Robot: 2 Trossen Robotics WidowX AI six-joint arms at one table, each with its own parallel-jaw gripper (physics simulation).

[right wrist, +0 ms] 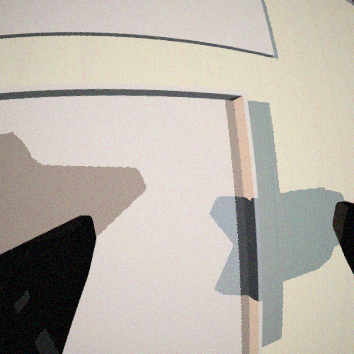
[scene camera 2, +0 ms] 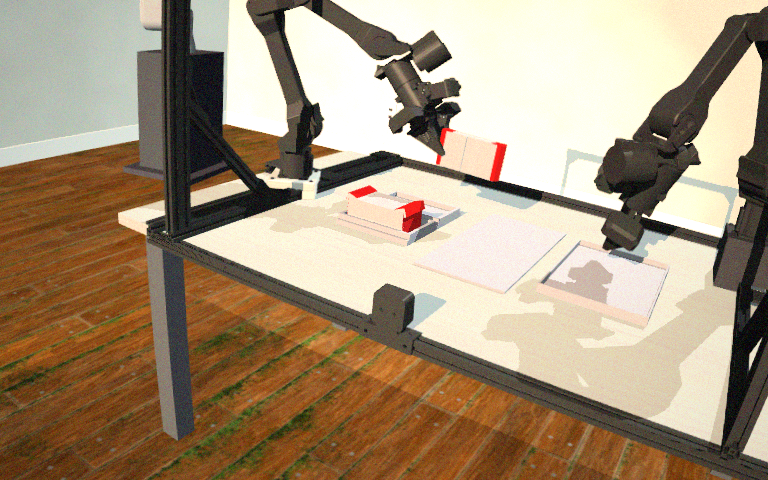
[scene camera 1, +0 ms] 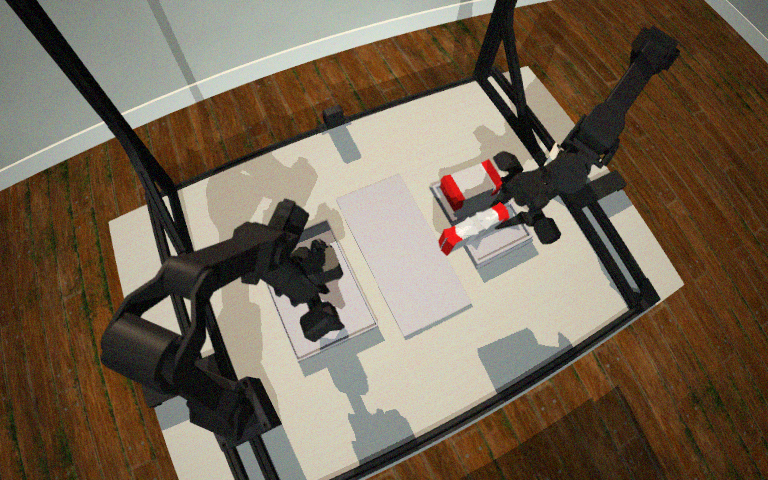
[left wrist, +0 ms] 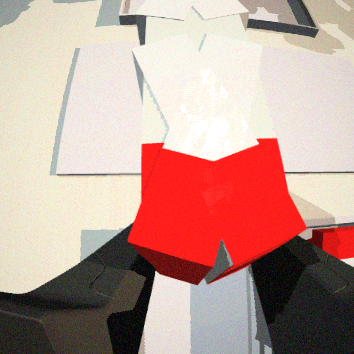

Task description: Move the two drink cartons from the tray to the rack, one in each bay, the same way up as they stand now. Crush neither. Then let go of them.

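Frame: origin at the left arm's base, x left, y ahead, z down, level; centimetres.
Seen in the pictures: left gripper, fingertip midpoint: (scene camera 2: 447,153) (scene camera 1: 491,220) (left wrist: 203,225); right gripper, fingertip midpoint: (right wrist: 218,222) (scene camera 1: 334,309); left arm's base at its link origin: (scene camera 2: 294,175); right arm's base at its link origin: (scene camera 2: 754,236) (scene camera 1: 234,413).
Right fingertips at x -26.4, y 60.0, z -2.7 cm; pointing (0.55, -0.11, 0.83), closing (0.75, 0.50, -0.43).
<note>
Pixels of each thing's middle, then the offset from my right fingertips to it. "spot": a spot on its surface instead. Level surfaces: height alone.
- red-and-white carton at the middle of its body: (left wrist: 346,310) (scene camera 2: 384,209) (scene camera 1: 471,184) dx +8.7, dy -40.5, dz +2.7 cm
- rack at the middle of its body: (left wrist: 262,319) (scene camera 2: 401,215) (scene camera 1: 481,212) dx +13.9, dy -37.0, dz +5.3 cm
- tray at the middle of its body: (right wrist: 25,271) (scene camera 2: 608,277) (scene camera 1: 312,287) dx -7.4, dy -2.0, dz +5.5 cm
- flat pale board at its surface level: dz +5.9 cm
- small black block at a spot on its surface: (scene camera 2: 392,307) (scene camera 1: 329,111) spot: dx -29.8, dy -38.9, dz +2.5 cm
One red-and-white carton (scene camera 1: 474,182) (scene camera 2: 376,212) (left wrist: 340,243) lies in one bay of the rack (scene camera 1: 505,250) (scene camera 2: 372,230), the upper bay in scene camera 1. My left gripper (scene camera 1: 501,212) (scene camera 2: 443,139) (left wrist: 203,225) is shut on the other carton (scene camera 1: 475,225) (scene camera 2: 471,156) (left wrist: 210,100), by its near red end. That carton hangs above the other bay, its far red end reaching out past the rack's edge. My right gripper (scene camera 1: 328,283) (scene camera 2: 621,229) (right wrist: 218,222) is open, above the tray (scene camera 1: 359,315) (scene camera 2: 640,294) (left wrist: 282,27) (right wrist: 175,260), with no carton between its fingers.
A flat pale board (scene camera 1: 402,254) (scene camera 2: 492,254) (left wrist: 100,115) (right wrist: 125,15) lies between tray and rack. Dark frame rails edge the table, with uprights at both ends. A small black block (scene camera 1: 333,115) (scene camera 2: 392,307) stands on one long rail.
</note>
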